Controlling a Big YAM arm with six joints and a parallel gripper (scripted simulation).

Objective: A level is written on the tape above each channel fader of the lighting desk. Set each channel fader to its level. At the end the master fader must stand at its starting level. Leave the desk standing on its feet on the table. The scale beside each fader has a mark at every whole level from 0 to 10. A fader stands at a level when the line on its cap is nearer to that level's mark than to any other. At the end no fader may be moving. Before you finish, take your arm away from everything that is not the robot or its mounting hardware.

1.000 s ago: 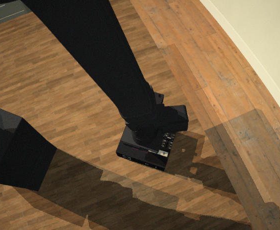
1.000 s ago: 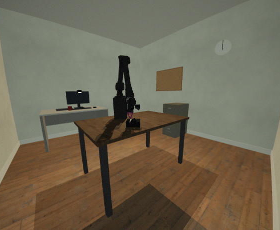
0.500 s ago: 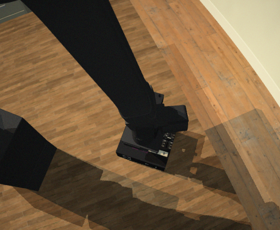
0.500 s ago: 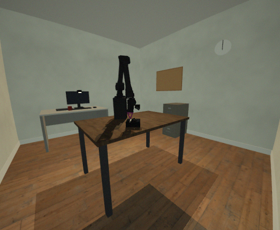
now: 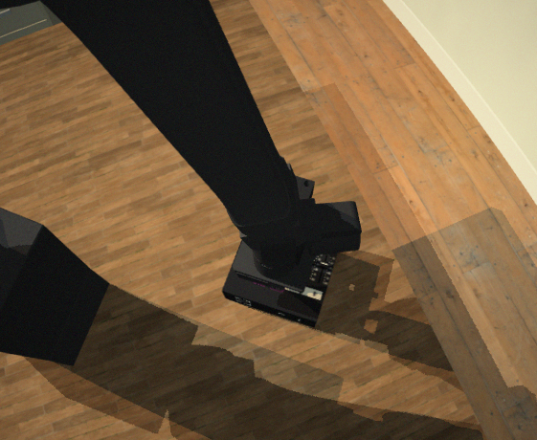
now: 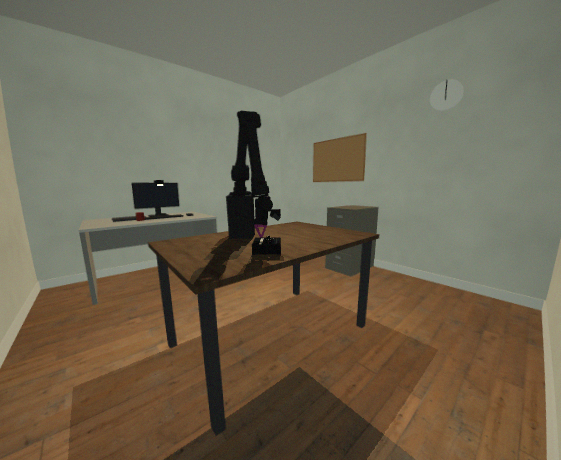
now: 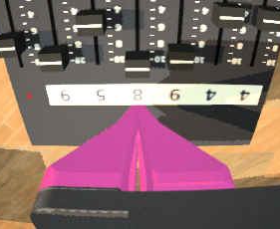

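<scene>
My hand is 20 mm short of the channel 4 fader, 20 mm to the right of it and 20 mm above it. The rest, counted from my hand: channel 6 fader (10 mm behind, 50 mm to the left, 20 mm below); then channel 5 fader cap (20 mm ahead, 50 mm to the left, 20 mm below); then channel 3 fader cap (40 mm ahead, 10 mm to the left, 20 mm below).
</scene>
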